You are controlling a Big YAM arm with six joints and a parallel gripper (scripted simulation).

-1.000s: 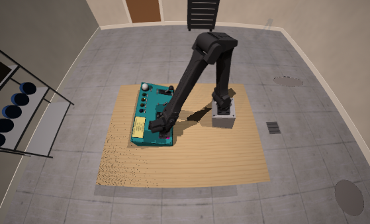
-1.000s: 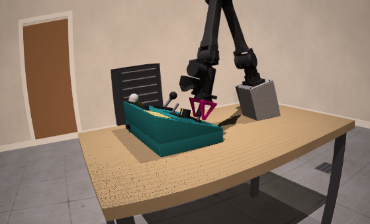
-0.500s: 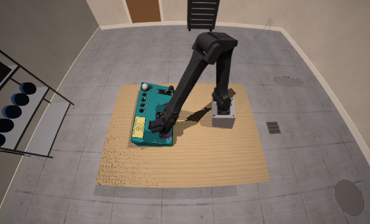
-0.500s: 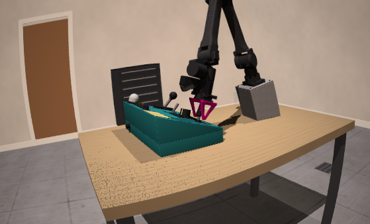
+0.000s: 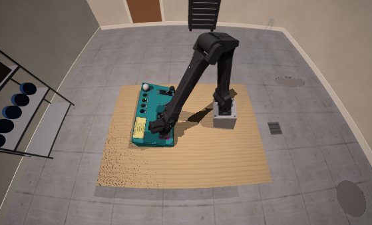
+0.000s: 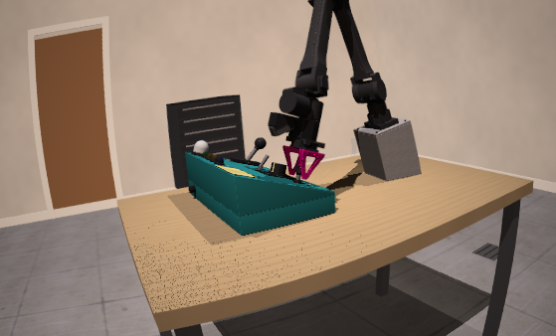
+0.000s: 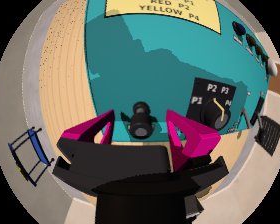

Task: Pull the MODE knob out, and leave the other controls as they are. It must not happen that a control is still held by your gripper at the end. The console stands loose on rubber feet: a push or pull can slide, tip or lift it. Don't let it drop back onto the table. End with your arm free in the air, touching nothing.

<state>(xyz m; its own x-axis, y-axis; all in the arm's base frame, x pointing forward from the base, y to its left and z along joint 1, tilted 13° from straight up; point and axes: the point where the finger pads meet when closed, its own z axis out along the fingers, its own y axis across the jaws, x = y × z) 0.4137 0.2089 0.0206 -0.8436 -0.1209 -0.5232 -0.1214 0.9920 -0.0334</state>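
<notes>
Right now the small black knob is right at my hand. Also, from my hand: black rotary selector 20 mm ahead, 110 mm to the right; teal console 50 mm ahead, 180 mm to the right, 20 mm below; black ball lever 20 mm ahead, 360 mm to the right, 10 mm above.
</notes>
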